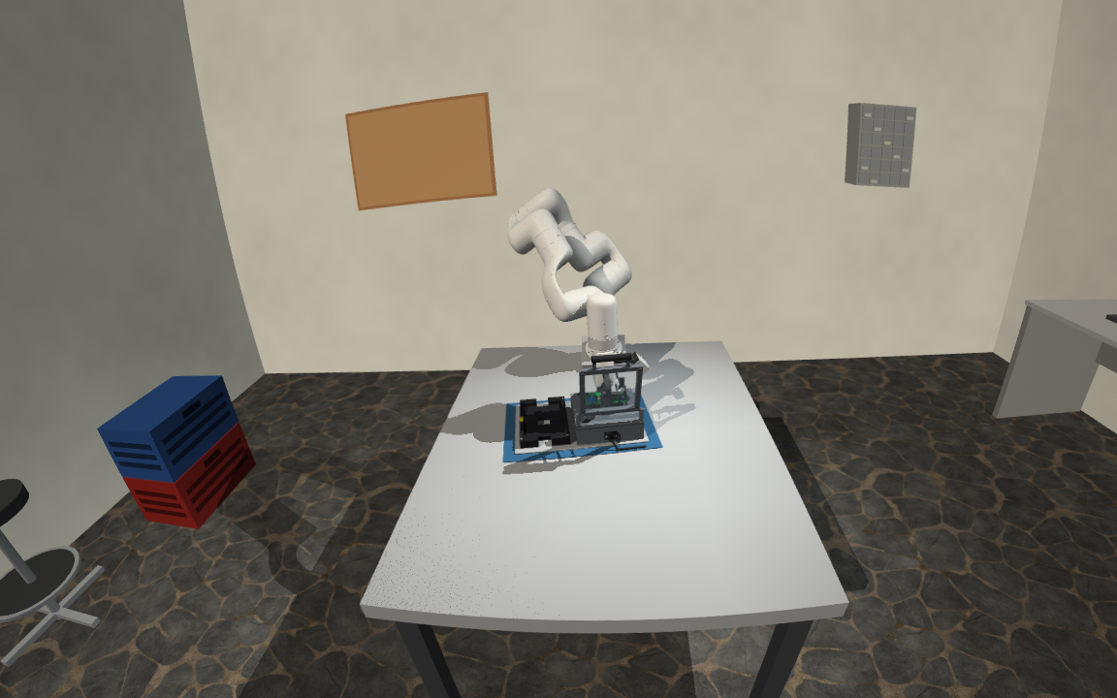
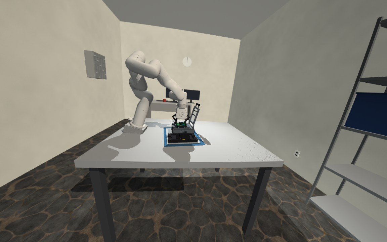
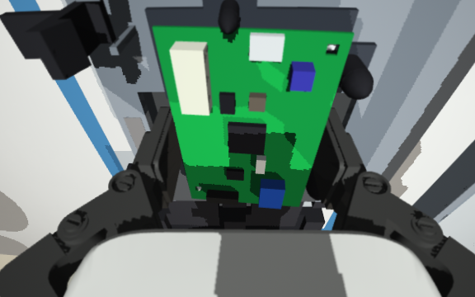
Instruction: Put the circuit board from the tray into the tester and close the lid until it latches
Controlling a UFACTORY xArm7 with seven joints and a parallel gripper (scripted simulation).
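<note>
The green circuit board lies right at my hand. Also, from my hand: lid: 12 cm ahead, 10 cm above, 2 cm to the left; tester plate: 1 cm to the left, 1 cm below; black latch hook: 7 cm behind, 5 cm to the left, 1 cm above.
</note>
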